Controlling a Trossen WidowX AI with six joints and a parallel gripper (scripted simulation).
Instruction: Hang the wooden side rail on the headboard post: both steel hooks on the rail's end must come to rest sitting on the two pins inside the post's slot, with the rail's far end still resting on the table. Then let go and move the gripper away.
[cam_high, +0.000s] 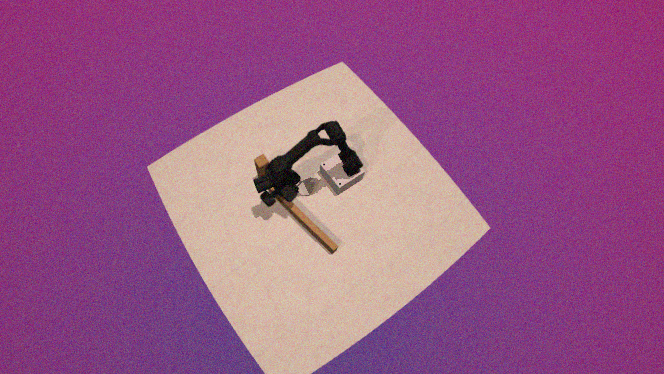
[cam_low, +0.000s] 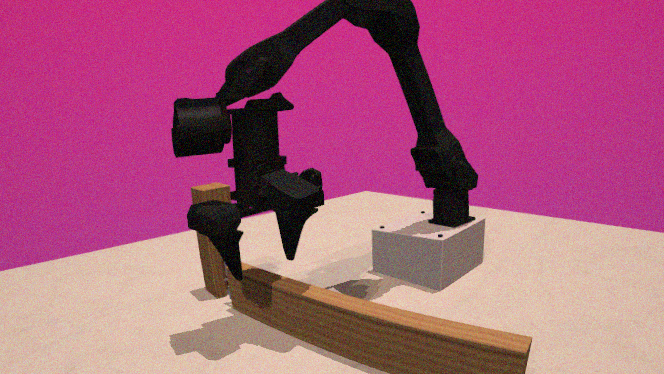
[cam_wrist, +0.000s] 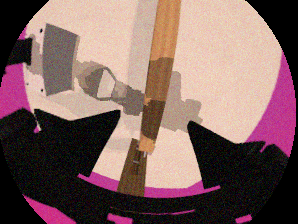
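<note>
Right now my gripper tip is 150 mm to the left of the wooden headboard post and 20 mm short of it.
</note>
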